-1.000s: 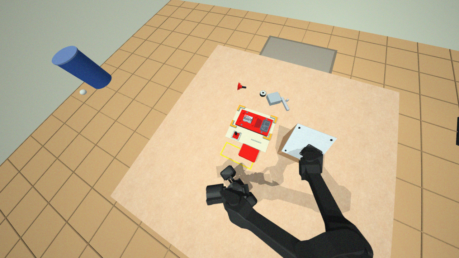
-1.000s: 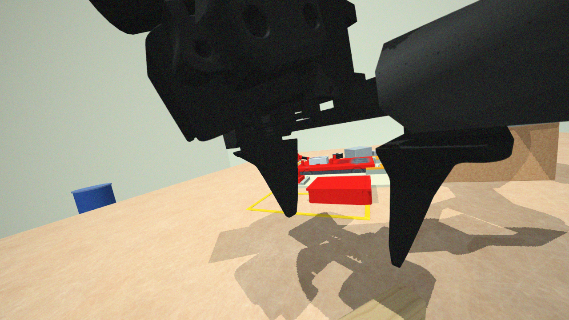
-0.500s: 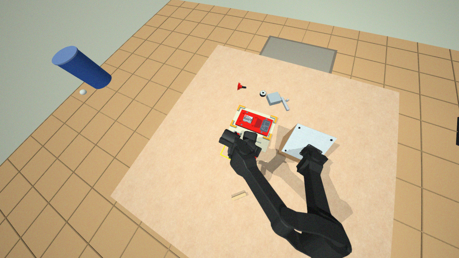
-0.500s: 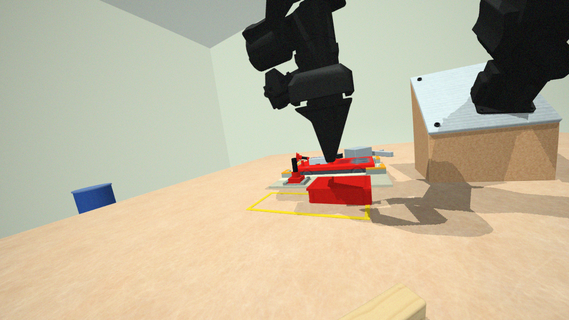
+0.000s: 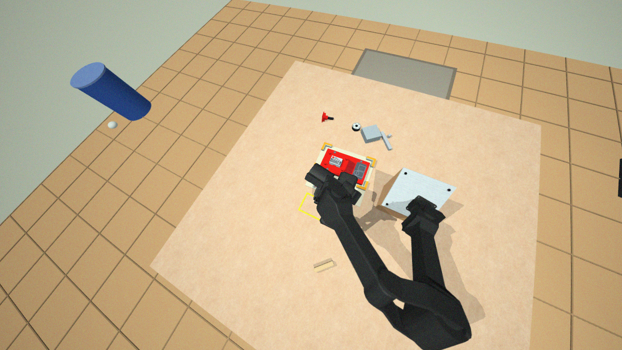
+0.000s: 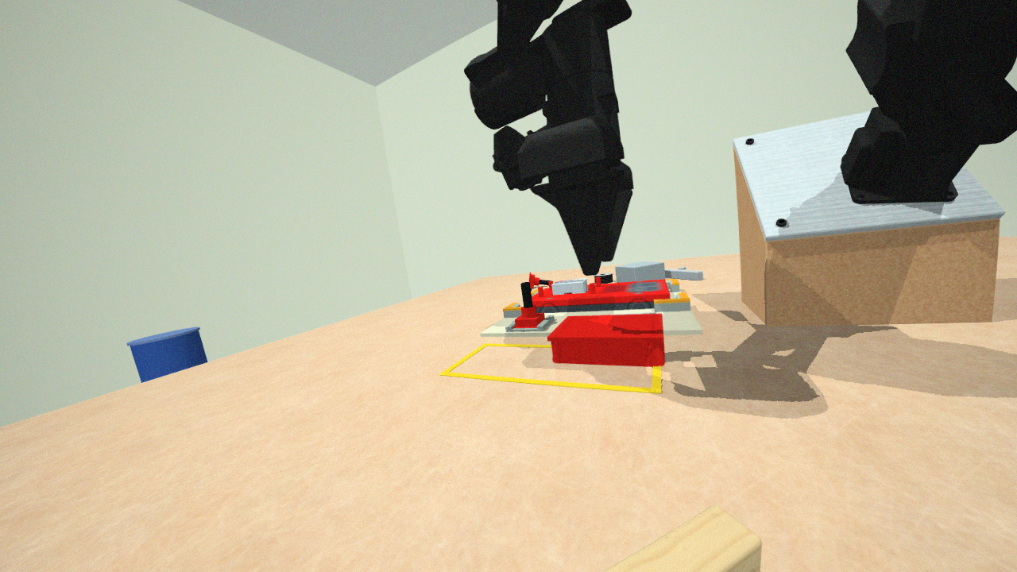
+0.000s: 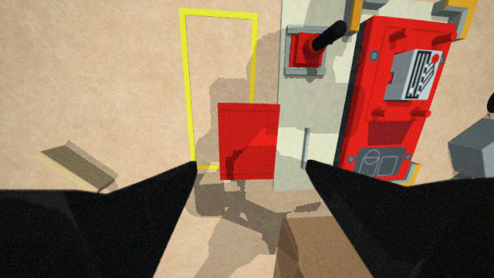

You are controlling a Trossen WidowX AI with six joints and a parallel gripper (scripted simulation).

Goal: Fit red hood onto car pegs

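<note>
Right now my gripper tip is 60 mm above the red hood. From my gripper tip the other things lie so: grey engine block 170 mm to the right, 100 mm ahead, 60 mm below; wheel 390 mm to the right, 120 mm ahead, 70 mm below; jig plate 160 mm to the right, 70 mm below, 70 mm ahead.
</note>
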